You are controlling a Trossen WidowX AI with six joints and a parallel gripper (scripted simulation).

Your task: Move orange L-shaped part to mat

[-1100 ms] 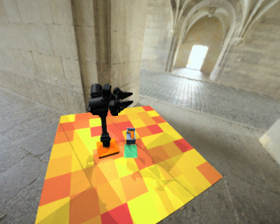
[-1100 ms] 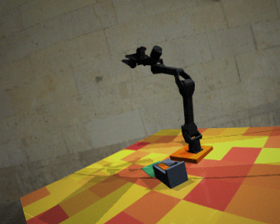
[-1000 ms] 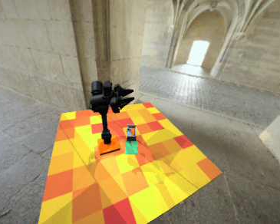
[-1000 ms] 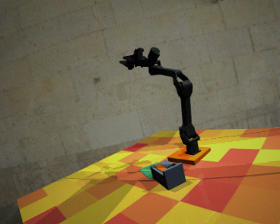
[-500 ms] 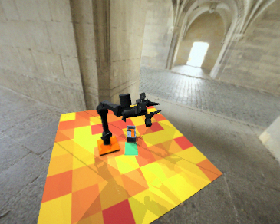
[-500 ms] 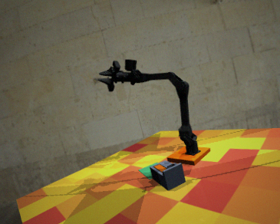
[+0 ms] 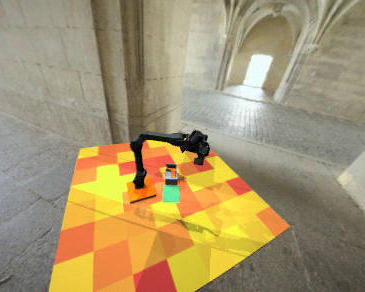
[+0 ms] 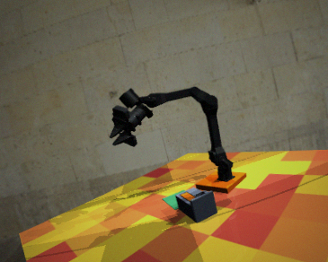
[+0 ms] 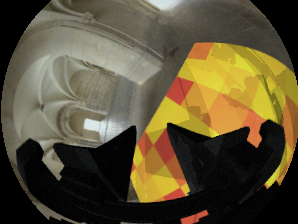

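The orange L-shaped part lies 20 cm behind my gripper tip, 15 cm to the left of it and 30 cm below it. From my gripper tip the other things lie so: green mat: 23 cm behind, 1 cm to the right, 36 cm below.
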